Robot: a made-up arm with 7 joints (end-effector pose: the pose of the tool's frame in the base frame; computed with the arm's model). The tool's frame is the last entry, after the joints. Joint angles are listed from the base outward.
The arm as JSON. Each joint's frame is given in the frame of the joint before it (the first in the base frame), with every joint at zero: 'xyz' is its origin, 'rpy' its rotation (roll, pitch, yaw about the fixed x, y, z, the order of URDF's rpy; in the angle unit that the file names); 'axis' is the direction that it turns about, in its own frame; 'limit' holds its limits. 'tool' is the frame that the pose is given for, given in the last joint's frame.
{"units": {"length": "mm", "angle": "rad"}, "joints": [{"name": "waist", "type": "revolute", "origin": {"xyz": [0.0, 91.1, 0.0], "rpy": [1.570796, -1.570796, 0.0]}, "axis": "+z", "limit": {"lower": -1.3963, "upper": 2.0}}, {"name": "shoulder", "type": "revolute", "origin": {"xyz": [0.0, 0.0, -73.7], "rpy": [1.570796, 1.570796, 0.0]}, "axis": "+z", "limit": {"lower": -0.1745, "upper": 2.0}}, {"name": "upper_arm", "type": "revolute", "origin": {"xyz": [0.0, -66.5, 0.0], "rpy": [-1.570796, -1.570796, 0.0]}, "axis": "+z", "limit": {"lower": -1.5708, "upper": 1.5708}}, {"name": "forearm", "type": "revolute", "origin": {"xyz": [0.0, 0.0, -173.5], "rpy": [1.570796, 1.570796, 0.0]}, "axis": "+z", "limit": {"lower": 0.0, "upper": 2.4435}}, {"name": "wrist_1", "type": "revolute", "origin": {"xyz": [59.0, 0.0, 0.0], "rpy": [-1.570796, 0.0, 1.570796]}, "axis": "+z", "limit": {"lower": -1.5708, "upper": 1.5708}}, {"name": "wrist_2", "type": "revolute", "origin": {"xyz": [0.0, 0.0, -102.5], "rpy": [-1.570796, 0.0, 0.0]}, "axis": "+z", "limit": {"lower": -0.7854, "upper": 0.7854}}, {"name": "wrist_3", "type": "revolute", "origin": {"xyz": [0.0, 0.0, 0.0], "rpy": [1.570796, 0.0, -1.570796]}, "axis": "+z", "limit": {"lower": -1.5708, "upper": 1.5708}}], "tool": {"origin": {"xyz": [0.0, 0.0, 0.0], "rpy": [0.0, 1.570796, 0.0]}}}
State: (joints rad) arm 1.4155 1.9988 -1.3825 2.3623 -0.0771 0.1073 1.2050
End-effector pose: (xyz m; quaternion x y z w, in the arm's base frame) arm 0.0522 0.3249 0.0133 0.1723 -0.0988 -0.7864 0.5850
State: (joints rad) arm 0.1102 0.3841 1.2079 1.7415 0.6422 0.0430 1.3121
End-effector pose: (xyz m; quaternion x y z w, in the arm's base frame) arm 0.0717 0.3824 -0.1343 0.0115 -0.8929 -0.2009 0.4027
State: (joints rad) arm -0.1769 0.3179 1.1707 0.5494 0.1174 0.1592 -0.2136
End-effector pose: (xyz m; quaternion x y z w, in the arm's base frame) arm -0.0265 0.3566 -0.3351 0.3430 -0.1372 0.5490 0.7497
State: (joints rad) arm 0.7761 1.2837 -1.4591 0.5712 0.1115 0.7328 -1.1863
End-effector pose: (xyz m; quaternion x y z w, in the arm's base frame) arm 0.1398 0.5007 -0.1285 0.9196 0.0188 -0.2999 0.2532
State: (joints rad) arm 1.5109 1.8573 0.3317 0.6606 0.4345 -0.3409 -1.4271
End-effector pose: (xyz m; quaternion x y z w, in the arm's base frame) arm -0.1290 0.5082 0.1016 -0.4189 0.3180 -0.7287 0.4386
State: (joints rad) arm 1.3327 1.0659 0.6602 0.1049 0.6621 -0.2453 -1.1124
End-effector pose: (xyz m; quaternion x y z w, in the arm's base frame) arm 0.1826 0.5204 -0.0306 0.1896 -0.2866 0.9275 0.1473
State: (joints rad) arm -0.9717 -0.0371 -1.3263 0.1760 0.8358 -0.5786 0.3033
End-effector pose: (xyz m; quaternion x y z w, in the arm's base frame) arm -0.3246 0.1226 -0.2299 -0.3785 0.1577 -0.0825 0.9083
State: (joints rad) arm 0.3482 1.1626 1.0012 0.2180 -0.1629 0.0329 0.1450
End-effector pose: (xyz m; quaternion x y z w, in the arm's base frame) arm 0.0624 0.5415 -0.1166 0.4342 -0.4353 0.3563 0.7035
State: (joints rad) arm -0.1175 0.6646 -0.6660 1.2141 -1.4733 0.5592 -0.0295
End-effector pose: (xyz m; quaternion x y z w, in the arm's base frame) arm 0.0841 0.2740 -0.3029 0.5243 -0.1577 -0.7545 0.3618
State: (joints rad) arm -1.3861 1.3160 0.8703 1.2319 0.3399 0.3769 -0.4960
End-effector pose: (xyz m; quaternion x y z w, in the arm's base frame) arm 0.0560 0.4784 -0.0894 0.6682 -0.1762 -0.1960 0.6957
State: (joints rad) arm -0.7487 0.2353 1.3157 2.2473 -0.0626 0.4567 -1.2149
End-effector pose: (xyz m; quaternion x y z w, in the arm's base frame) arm -0.0493 0.3157 -0.0998 0.8814 -0.3117 0.3134 0.1664
